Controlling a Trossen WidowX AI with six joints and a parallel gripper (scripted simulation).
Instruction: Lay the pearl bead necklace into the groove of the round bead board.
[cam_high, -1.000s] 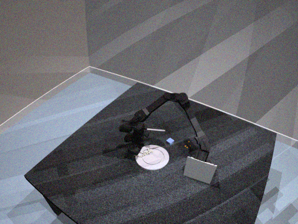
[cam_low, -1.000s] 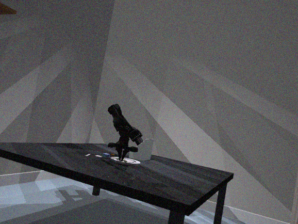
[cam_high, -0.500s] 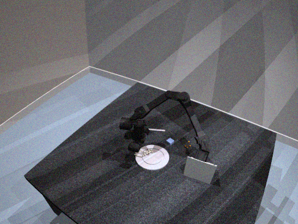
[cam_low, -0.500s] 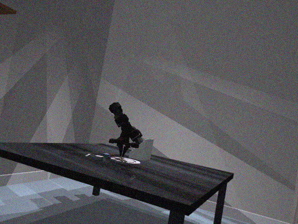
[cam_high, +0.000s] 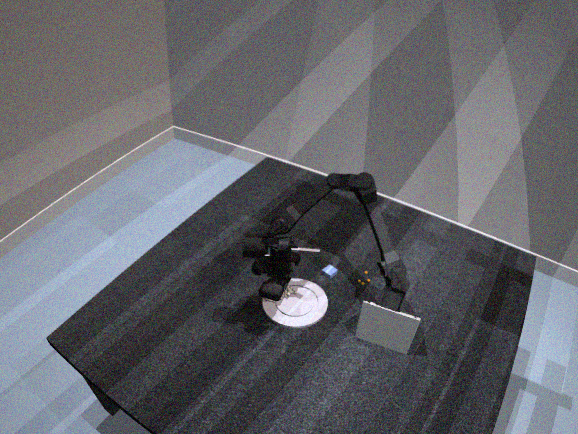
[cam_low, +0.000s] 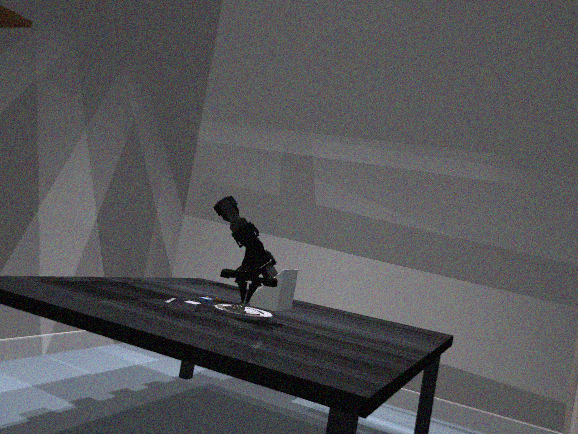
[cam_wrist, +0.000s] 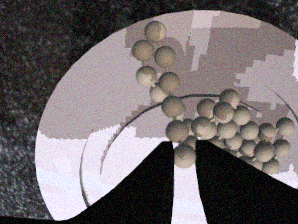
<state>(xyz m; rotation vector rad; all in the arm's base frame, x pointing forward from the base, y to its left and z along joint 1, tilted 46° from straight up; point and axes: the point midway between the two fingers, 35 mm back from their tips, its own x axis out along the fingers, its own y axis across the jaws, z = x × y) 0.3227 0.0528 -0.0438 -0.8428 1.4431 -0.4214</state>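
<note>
Now: the round white bead board 40 mm behind my gripper tip, 30 mm below it and 20 mm to the right of it. The rest, counted from my gripper tip: small white block 120 mm to the right, 120 mm ahead, 30 mm below; then small blue cube 200 mm to the right, 60 mm behind, 30 mm below; then thin white stick 250 mm to the right, 80 mm ahead, 40 mm below.
</note>
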